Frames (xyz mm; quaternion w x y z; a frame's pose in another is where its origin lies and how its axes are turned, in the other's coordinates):
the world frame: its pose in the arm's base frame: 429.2 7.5 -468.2 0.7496 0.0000 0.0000 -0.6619
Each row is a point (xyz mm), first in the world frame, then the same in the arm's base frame.
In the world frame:
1: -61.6 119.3 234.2
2: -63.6 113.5 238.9
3: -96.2 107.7 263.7
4: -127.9 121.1 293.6
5: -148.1 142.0 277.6
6: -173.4 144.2 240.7
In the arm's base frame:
1: 540.0 83.4 -234.0
2: 534.0 84.7 -229.3
3: 524.2 116.3 -204.5
4: 533.5 149.4 -174.6
5: 551.8 172.0 -190.6
6: 550.8 197.4 -227.5

